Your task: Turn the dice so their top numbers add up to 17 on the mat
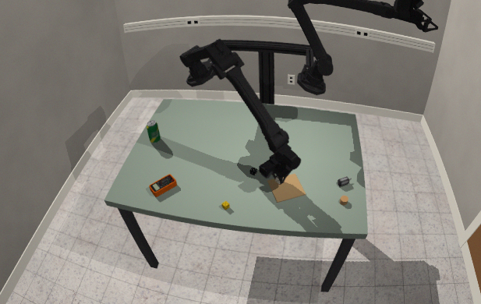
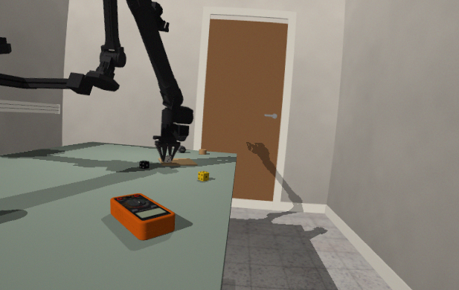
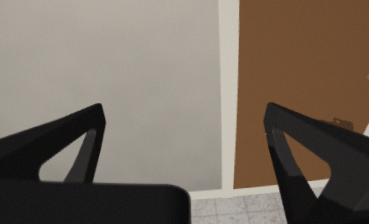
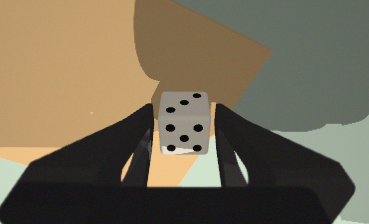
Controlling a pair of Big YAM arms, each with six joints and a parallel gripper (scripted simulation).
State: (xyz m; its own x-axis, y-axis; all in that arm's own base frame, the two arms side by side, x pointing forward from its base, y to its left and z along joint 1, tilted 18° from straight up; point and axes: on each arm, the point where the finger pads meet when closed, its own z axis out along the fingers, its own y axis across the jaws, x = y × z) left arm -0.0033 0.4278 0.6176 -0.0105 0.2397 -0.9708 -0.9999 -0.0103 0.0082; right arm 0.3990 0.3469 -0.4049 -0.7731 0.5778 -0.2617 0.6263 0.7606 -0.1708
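The white die is right at my right hand. Also, from my right hand: black die 13 cm to the right, 4 cm behind; then yellow die 21 cm to the right, 18 cm ahead; then tan mat 4 cm to the left, 3 cm ahead, 1 cm below.
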